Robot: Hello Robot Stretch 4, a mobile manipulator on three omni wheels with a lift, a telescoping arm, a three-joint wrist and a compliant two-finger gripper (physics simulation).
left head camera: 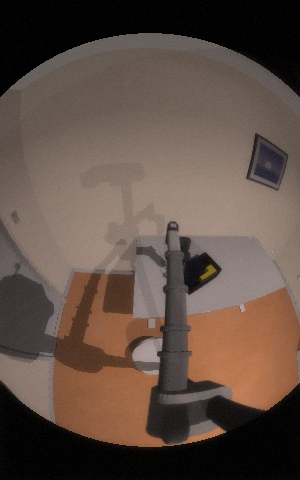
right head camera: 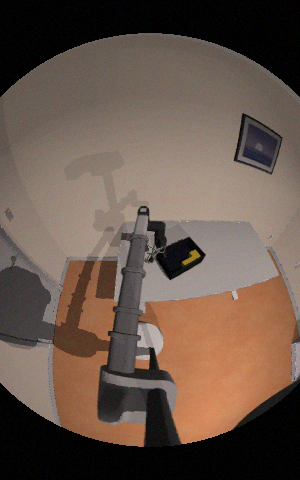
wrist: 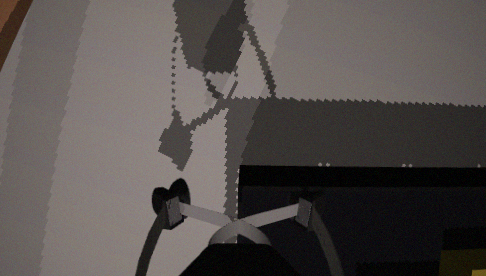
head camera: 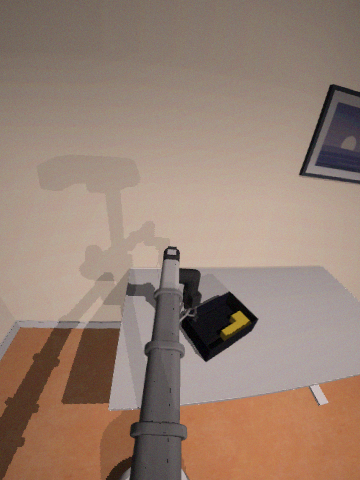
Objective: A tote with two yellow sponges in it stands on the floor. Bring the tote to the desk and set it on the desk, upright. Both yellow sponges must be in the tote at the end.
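Frame: origin at the robot's base, x left, y back, z up, level; centimetres.
Seen in the pictures: gripper, fingertip midpoint: (right head camera: 157, 258) (head camera: 184, 325); robot's base, origin of the base link: (left head camera: 153, 354) (right head camera: 142, 339).
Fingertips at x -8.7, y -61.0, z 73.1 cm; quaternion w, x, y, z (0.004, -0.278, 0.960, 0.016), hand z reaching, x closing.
Observation:
Offsets run from my fingertips to a thing's top centre. Level surfaces: height alone.
The black tote {dz +6.2, dx -16.8, dy -1.5 cm} (head camera: 220, 349) (left head camera: 205, 283) (right head camera: 182, 271) (wrist: 360, 176) appears to rest upright on the grey desk {dz -3.8 cm} (head camera: 290, 320) (left head camera: 240, 285) (right head camera: 225, 265) (wrist: 115, 100), opening up. Two yellow sponges touch in an L inside it: one sponge {dz +1.0, dx -29.1, dy -3.7 cm} (head camera: 241, 318) (right head camera: 194, 254) and the other sponge {dz +1.0, dx -23.2, dy +2.3 cm} (head camera: 231, 330) (right head camera: 189, 261). Part of the yellow shows at the wrist view's lower right. My gripper (head camera: 189, 314) (right head camera: 155, 252) (wrist: 238, 195) is open at the tote's left end. In the wrist view one fingertip is outside the end wall and the other is over the inside. The arm hides the fingers in the left head view.
The telescoping arm (head camera: 162, 380) (left head camera: 175, 310) (right head camera: 129, 300) reaches over the desk's left part. A wall with a framed picture (head camera: 340, 135) (left head camera: 268, 162) (right head camera: 258, 145) stands behind. Orange floor {dz -75.8 cm} (head camera: 250, 435) lies in front, with a white round object (left head camera: 147, 356) (right head camera: 151, 341) beside the arm.

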